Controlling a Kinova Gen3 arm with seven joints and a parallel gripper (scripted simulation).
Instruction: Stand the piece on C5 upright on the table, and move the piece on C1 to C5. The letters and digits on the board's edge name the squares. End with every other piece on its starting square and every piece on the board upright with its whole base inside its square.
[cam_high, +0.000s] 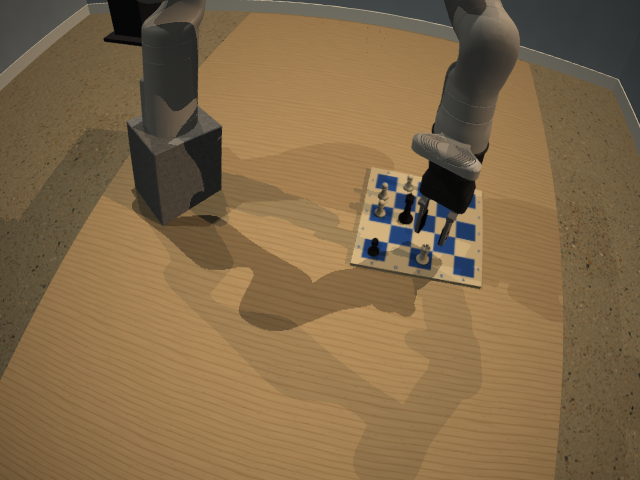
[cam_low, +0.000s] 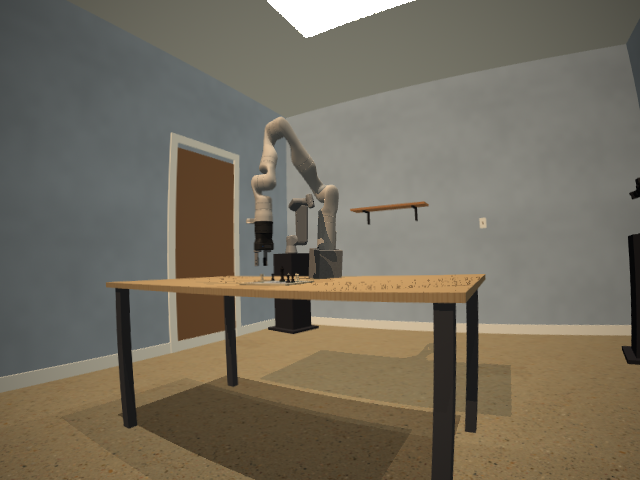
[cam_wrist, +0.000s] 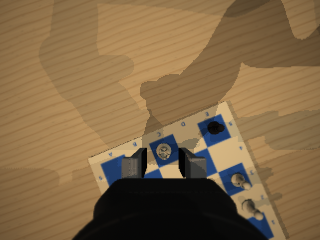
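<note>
The white rook is 70 mm below my hand. Also, from my hand: chessboard 90 mm below, 80 mm to the left, 20 mm behind; tall black piece 70 mm to the left, 60 mm behind, 50 mm below.
</note>
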